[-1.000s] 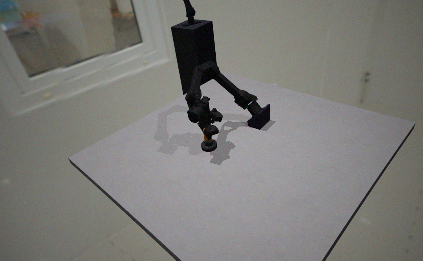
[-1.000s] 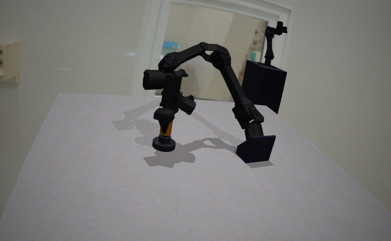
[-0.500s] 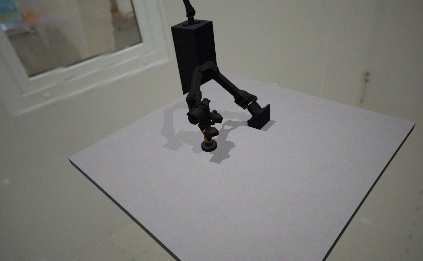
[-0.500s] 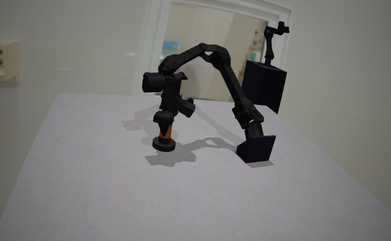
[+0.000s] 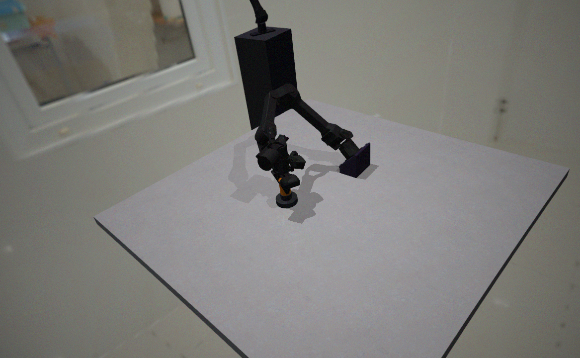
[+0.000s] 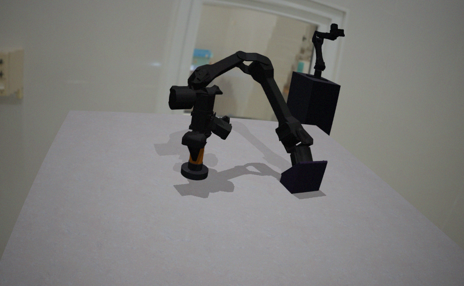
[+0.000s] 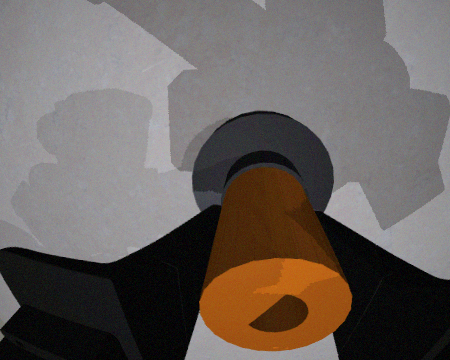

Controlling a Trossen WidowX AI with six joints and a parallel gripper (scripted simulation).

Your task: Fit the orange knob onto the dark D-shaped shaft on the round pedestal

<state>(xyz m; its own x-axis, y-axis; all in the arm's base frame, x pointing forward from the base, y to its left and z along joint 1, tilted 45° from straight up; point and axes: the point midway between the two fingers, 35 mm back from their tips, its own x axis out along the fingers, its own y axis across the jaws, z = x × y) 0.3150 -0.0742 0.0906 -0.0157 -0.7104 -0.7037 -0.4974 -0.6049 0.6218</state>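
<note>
Right now the orange knob is 20 mm above my gripper tip. The rest, counted from my gripper tip: round pedestal (20 mm below).
</note>
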